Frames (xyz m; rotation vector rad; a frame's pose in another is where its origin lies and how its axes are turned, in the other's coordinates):
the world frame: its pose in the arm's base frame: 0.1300 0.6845 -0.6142 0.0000 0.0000 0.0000
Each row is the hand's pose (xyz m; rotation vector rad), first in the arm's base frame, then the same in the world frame.
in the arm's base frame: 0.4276 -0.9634 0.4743 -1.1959 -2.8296 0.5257
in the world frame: 0.2976 -1.6479 1.0885 -1.1959 -2.8296 0.5257
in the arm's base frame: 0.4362 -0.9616 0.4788 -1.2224 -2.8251 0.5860
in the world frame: 0.3062 -1.6461 1.0930 -1.2224 -2.8251 0.5860
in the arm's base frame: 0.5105 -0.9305 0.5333 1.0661 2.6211 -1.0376
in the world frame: 0.3805 -1.6150 1.1475 1.0661 2.6211 -1.0376
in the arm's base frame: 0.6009 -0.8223 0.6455 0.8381 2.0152 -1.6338
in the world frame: 0.4709 -1.5068 1.2597 0.8381 2.0152 -1.6338
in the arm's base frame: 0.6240 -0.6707 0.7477 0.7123 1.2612 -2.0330
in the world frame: 0.4940 -1.3552 1.3619 0.7123 1.2612 -2.0330
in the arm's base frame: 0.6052 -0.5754 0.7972 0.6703 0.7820 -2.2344
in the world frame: 0.4752 -1.2599 1.4114 0.6703 0.7820 -2.2344
